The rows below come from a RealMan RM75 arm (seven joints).
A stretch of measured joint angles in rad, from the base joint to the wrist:
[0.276, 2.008, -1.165, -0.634, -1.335, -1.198, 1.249]
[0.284, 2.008, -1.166, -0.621, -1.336, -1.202, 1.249]
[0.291, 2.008, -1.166, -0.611, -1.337, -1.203, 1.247]
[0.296, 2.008, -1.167, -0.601, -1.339, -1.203, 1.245]
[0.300, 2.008, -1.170, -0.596, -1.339, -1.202, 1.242]
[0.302, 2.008, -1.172, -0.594, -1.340, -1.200, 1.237]
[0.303, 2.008, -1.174, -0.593, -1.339, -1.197, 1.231]
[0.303, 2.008, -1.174, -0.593, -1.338, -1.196, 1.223]
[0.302, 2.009, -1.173, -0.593, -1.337, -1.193, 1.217]
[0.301, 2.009, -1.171, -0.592, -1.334, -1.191, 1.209]
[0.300, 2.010, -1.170, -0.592, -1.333, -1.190, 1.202]
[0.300, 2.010, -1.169, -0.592, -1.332, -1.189, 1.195]
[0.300, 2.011, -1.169, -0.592, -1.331, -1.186, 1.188]
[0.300, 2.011, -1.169, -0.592, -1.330, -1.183, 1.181]
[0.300, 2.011, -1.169, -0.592, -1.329, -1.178, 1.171]
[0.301, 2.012, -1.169, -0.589, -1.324, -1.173, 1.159]
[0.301, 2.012, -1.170, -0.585, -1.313, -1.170, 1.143]
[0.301, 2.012, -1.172, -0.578, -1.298, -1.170, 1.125]
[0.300, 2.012, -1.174, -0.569, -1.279, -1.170, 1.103]
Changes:
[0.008, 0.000, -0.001, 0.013, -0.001, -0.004, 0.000]
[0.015, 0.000, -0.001, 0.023, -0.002, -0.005, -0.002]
[0.020, 0.000, -0.002, 0.033, -0.004, -0.005, -0.004]
[0.024, 0.000, -0.005, 0.038, -0.004, -0.004, -0.007]
[0.026, 0.000, -0.007, 0.040, -0.005, -0.002, -0.012]
[0.027, 0.000, -0.009, 0.041, -0.004, 0.001, -0.018]
[0.027, 0.000, -0.009, 0.041, -0.003, 0.002, -0.026]
[0.026, 0.001, -0.008, 0.041, -0.002, 0.005, -0.032]
[0.025, 0.001, -0.006, 0.042, 0.001, 0.007, -0.040]
[0.024, 0.002, -0.005, 0.042, 0.002, 0.008, -0.047]
[0.024, 0.002, -0.004, 0.042, 0.003, 0.009, -0.054]
[0.024, 0.003, -0.004, 0.042, 0.004, 0.012, -0.061]
[0.024, 0.003, -0.004, 0.042, 0.005, 0.015, -0.068]
[0.024, 0.003, -0.004, 0.042, 0.006, 0.020, -0.078]
[0.025, 0.004, -0.004, 0.045, 0.011, 0.025, -0.090]
[0.025, 0.004, -0.005, 0.049, 0.022, 0.028, -0.106]
[0.025, 0.004, -0.007, 0.056, 0.037, 0.028, -0.124]
[0.024, 0.004, -0.009, 0.065, 0.056, 0.028, -0.146]

